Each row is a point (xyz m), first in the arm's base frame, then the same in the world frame.
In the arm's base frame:
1: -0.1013 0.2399 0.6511
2: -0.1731 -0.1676 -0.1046
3: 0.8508 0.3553 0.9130
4: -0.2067 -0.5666 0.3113
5: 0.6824 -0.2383 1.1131
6: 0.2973 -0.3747 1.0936
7: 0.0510 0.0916 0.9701
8: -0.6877 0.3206 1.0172
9: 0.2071 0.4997 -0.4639
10: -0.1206 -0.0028 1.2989
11: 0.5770 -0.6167 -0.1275
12: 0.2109 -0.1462 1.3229
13: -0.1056 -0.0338 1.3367
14: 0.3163 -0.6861 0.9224
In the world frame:
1: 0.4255 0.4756 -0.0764
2: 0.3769 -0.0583 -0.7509
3: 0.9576 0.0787 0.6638
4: -0.0895 -0.1501 -0.4232
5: 0.3549 -0.1501 0.7360
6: 0.0419 -0.0176 0.5084
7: 0.2845 0.4056 0.2731
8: 0.0070 1.0315 -0.0897
9: 1.2154 0.0302 -0.8403
10: -0.0077 0.5738 0.4542
11: 0.4925 -0.8335 -0.3629
12: 0.0702 0.2825 0.6546
13: -0.0359 0.5581 0.4939
14: -0.1074 -0.3112 0.3736

